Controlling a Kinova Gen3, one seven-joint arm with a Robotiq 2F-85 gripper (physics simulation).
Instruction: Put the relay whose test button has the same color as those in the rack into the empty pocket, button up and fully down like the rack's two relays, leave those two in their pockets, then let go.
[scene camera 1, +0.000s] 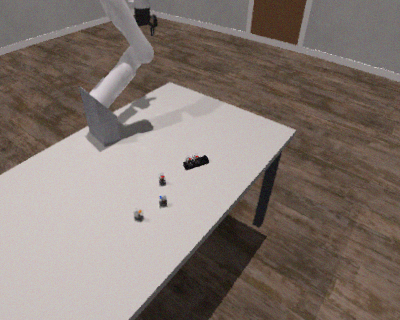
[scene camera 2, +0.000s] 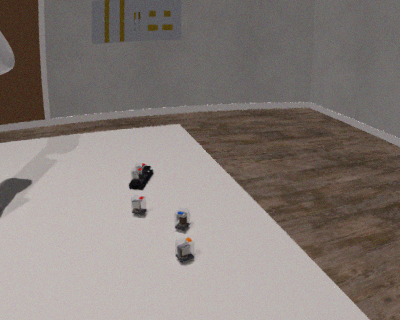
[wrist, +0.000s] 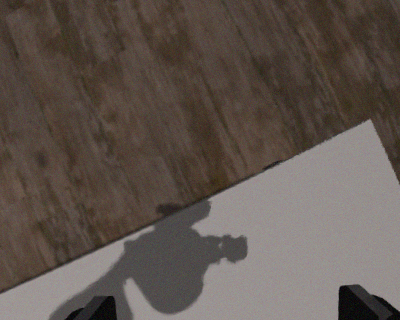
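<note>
The black rack (scene camera 1: 204, 161) (scene camera 2: 135, 185) lies on the table and holds two relays with red test buttons. Its pockets are too small to make out clearly. A loose relay with a red button (scene camera 1: 162, 180) (scene camera 2: 139, 206) stands upright on the table near the rack. A relay with a blue button (scene camera 1: 163, 202) (scene camera 2: 182, 221) and one with an orange button (scene camera 1: 139, 216) (scene camera 2: 185, 251) stand farther from the rack. My gripper (scene camera 1: 152, 31) (wrist: 227, 302) is open and empty, high above the table and far from the relays. No relay shows in the wrist view.
The white table (scene camera 1: 90, 200) (scene camera 2: 75, 260) (wrist: 310, 220) carries the grey arm mount (scene camera 1: 102, 122) at its back edge. The arm's shadow falls across the table in the wrist view, beside the table edge and a corner. Brown floor lies beyond the edges.
</note>
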